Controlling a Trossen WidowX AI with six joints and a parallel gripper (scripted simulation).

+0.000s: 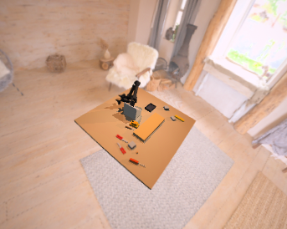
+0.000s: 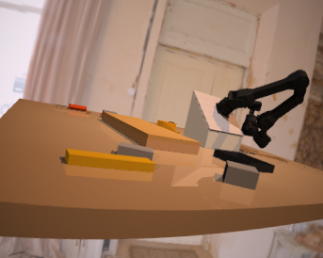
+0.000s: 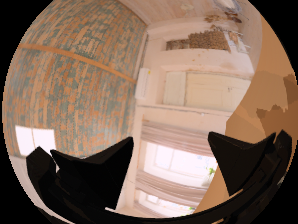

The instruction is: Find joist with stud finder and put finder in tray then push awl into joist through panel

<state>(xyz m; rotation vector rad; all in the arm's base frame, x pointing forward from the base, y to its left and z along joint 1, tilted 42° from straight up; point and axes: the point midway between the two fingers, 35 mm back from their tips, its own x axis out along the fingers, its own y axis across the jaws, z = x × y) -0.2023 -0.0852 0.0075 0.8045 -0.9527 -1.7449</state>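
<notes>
Now: the black tray 430 mm to the left of my gripper tip, 330 mm ahead of it and 190 mm below it. From my gripper tip the other things lie so: stud finder: 410 mm ahead, 160 mm below, 30 mm to the right; yellow bar: 780 mm ahead, 630 mm to the left, 190 mm below; awl: 440 mm ahead, 190 mm below, 110 mm to the right.
</notes>
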